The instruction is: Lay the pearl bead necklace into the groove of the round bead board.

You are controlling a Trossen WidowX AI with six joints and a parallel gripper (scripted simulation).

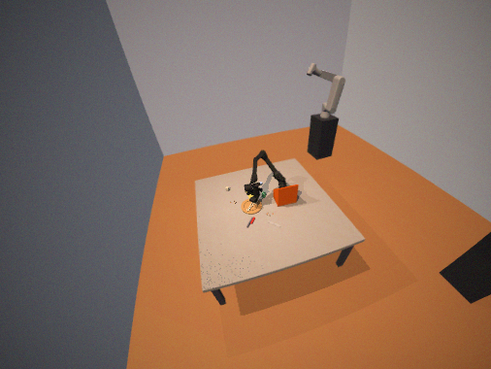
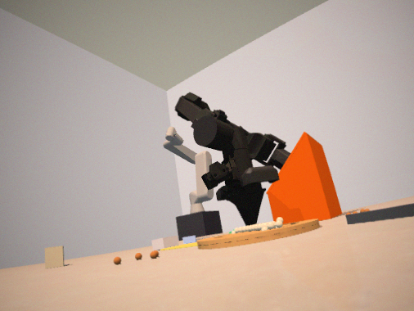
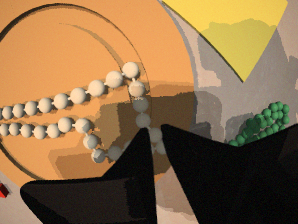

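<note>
The round wooden bead board is 70 mm ahead of my gripper tip, 40 mm to the left of it and 10 mm below it. Round my gripper tip: tan cube: 290 mm to the right, 230 mm ahead; then yellow flat piece: 130 mm to the right, 10 mm below, 10 mm ahead; then red-handled tool: 210 mm to the left, 120 mm ahead, 10 mm below.
</note>
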